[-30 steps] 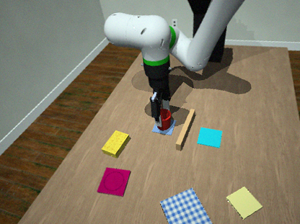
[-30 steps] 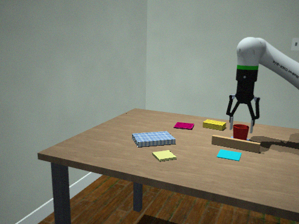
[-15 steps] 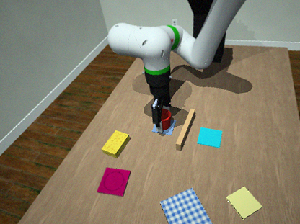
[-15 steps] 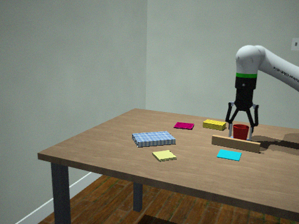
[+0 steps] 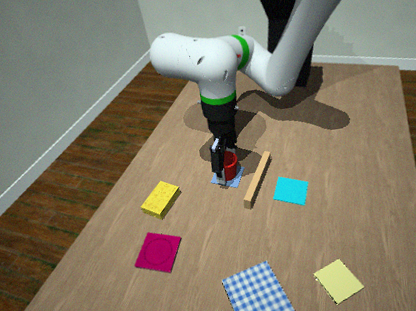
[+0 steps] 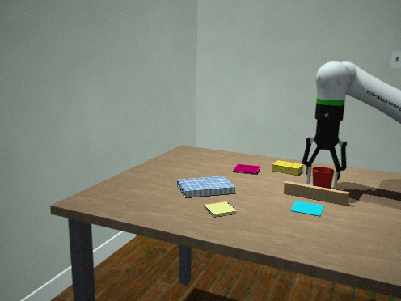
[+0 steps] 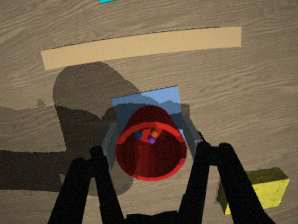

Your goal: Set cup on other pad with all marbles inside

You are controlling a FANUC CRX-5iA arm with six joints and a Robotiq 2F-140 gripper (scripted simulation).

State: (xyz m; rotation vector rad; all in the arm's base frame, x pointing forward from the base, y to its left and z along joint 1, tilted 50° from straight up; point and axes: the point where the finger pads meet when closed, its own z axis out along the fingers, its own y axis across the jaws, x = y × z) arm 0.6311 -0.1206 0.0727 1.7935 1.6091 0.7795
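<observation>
My gripper is now 20 mm above the red cup. Round my hand: yellow sponge: 170 mm to the right, 150 mm ahead, 20 mm below; then cyan pad: 210 mm to the left, 50 mm below, 30 mm ahead; then wooden rail: 100 mm to the left, 30 mm below, 20 mm ahead.
</observation>
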